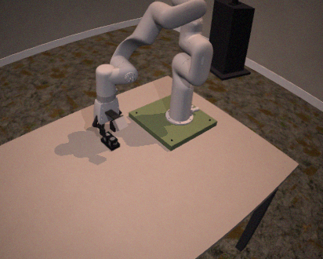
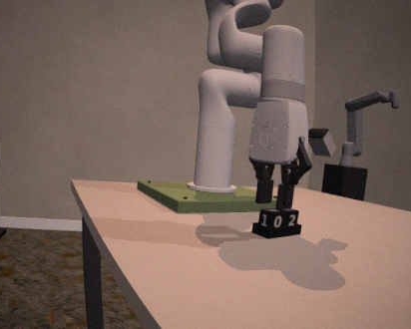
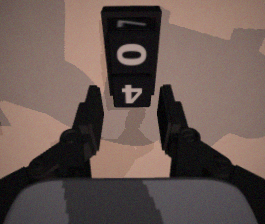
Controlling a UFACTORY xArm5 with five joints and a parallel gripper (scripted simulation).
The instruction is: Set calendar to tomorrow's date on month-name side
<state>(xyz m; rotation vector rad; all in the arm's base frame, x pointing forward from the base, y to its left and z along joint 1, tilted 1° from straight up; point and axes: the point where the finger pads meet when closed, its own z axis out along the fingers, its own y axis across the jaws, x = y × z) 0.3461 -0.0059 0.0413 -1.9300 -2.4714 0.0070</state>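
Now: hand 20 mm to the right of the black calendar tray and 60 mm above it.
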